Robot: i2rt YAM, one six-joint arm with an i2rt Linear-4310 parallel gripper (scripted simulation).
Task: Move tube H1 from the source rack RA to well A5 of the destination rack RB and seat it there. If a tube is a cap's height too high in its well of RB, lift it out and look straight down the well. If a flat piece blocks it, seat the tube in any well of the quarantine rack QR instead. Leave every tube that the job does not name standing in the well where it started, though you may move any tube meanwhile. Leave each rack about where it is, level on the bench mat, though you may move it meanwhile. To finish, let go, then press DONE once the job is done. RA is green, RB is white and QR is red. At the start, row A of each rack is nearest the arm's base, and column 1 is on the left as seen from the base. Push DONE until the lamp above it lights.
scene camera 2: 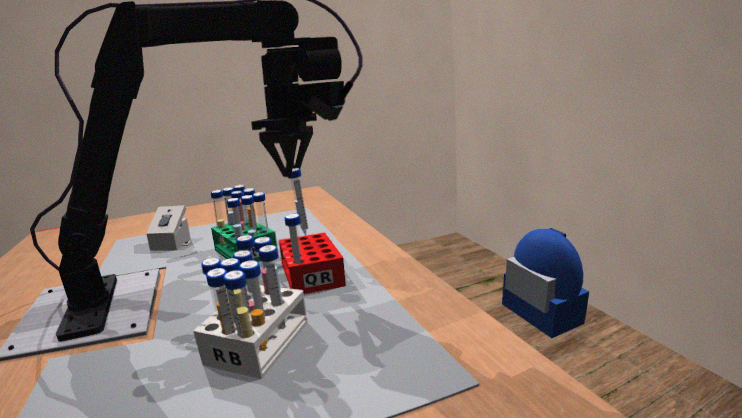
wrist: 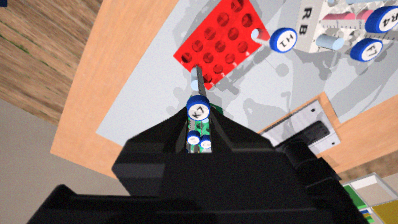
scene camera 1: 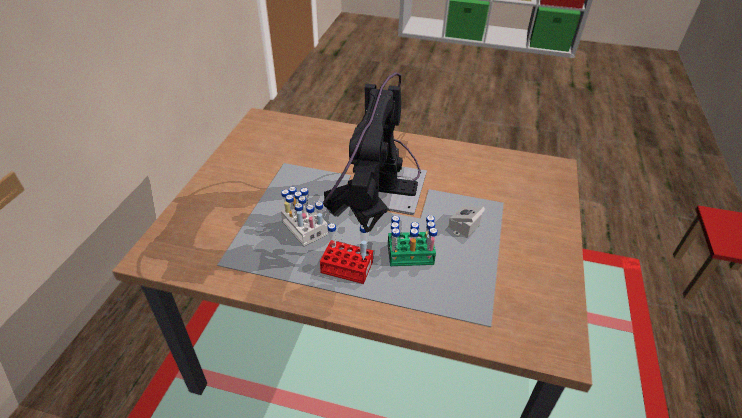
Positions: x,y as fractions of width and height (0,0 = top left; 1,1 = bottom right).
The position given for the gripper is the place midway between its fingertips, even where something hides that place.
Observation:
In view: the gripper (scene camera 2: 0.39,0.42), a red rack QR (scene camera 1: 0.47,0.64), a clear tube (wrist: 0.50,0.48), a white rack RB (scene camera 1: 0.41,0.56) and a grey done button box (scene camera 1: 0.63,0.54).
The gripper is seen too in the wrist view (wrist: 0.50,0.50).

